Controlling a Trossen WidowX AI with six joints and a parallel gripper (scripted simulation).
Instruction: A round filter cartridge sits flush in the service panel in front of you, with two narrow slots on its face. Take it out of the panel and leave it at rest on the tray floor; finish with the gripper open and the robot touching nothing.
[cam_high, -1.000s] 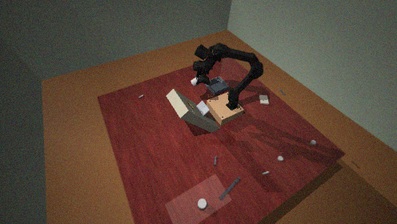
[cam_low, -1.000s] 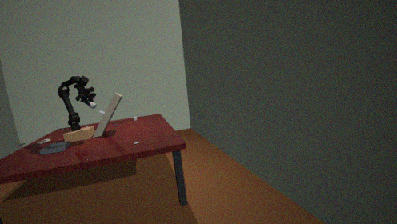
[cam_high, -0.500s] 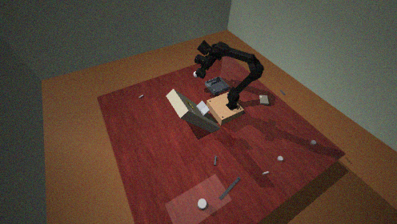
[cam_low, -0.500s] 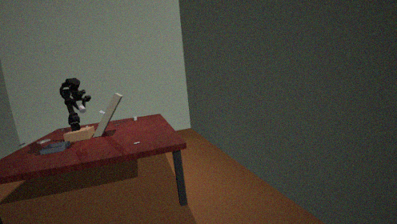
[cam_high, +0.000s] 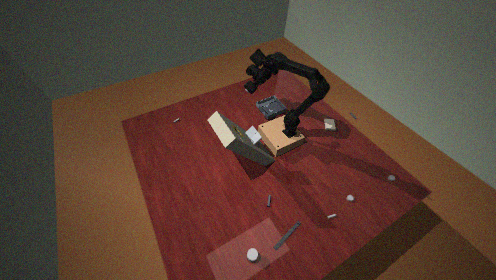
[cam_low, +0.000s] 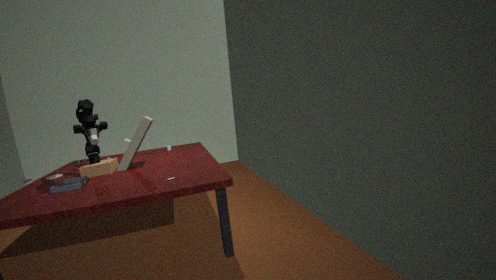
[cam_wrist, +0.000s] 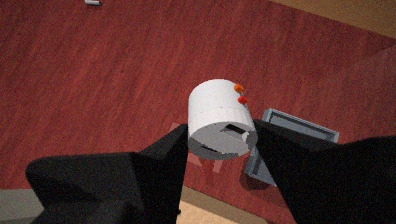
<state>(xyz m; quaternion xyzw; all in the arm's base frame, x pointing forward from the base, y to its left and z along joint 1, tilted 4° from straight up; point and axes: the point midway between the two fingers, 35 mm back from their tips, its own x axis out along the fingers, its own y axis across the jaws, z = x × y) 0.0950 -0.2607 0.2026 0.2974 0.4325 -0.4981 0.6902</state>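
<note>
The tray lies 180 mm behind my gripper tip, 10 mm to the right of it and 250 mm below it. Also, from my gripper tip: white round filter cartridge: right at my gripper tip; then white card: 400 mm behind, 330 mm to the left, 250 mm below.
</note>
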